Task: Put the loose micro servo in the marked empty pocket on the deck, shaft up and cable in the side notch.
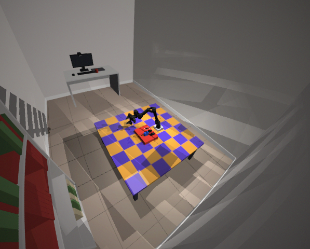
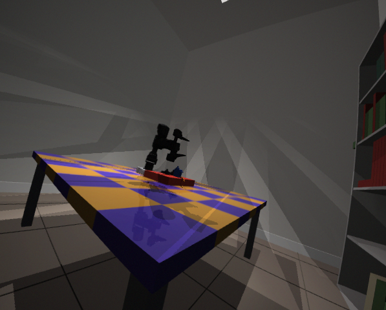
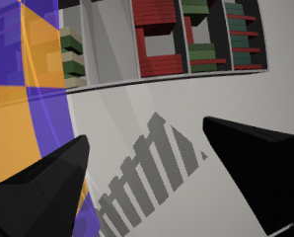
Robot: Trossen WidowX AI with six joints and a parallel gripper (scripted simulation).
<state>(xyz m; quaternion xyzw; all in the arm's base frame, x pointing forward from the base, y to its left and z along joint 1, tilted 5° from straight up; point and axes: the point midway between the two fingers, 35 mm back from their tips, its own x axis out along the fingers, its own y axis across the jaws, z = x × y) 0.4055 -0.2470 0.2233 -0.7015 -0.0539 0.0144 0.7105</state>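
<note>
My gripper tip is 16 cm past the red robot deck, 21 cm to the right of it and 21 cm above it.
</note>
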